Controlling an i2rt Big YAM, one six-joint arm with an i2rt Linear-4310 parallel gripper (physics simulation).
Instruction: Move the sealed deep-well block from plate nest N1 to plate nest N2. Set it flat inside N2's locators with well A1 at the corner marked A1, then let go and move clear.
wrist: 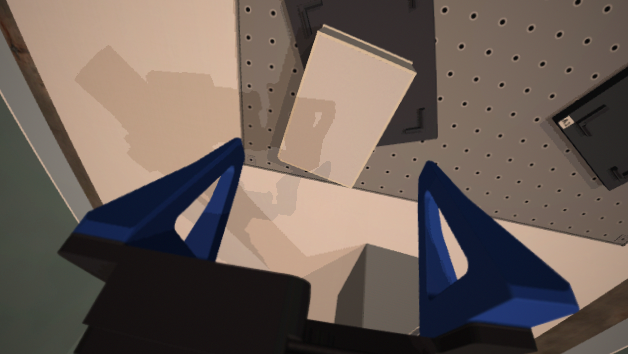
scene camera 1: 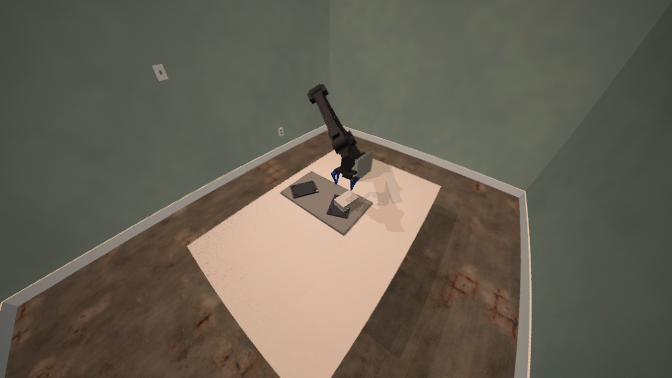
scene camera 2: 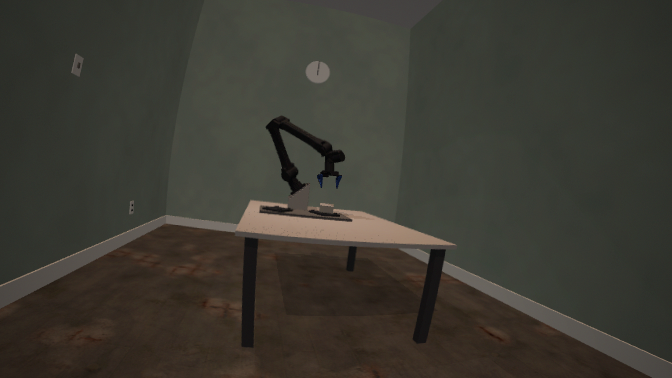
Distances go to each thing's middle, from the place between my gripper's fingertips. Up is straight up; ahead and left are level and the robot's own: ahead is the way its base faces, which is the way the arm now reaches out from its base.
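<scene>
The pale grey block (wrist: 350, 90) is 30 mm behind my hand and 120 mm below it. I also see the grey perforated plate (scene camera 1: 318, 203), which is 140 mm to the right of my hand, 10 mm ahead of it and 170 mm below it; going by their middles, it is the farthest from my hand of the things named here. As for the dark nest (wrist: 412, 37), it is 10 mm ahead of my hand and 20 mm to the right of it, while being 150 mm below it.
</scene>
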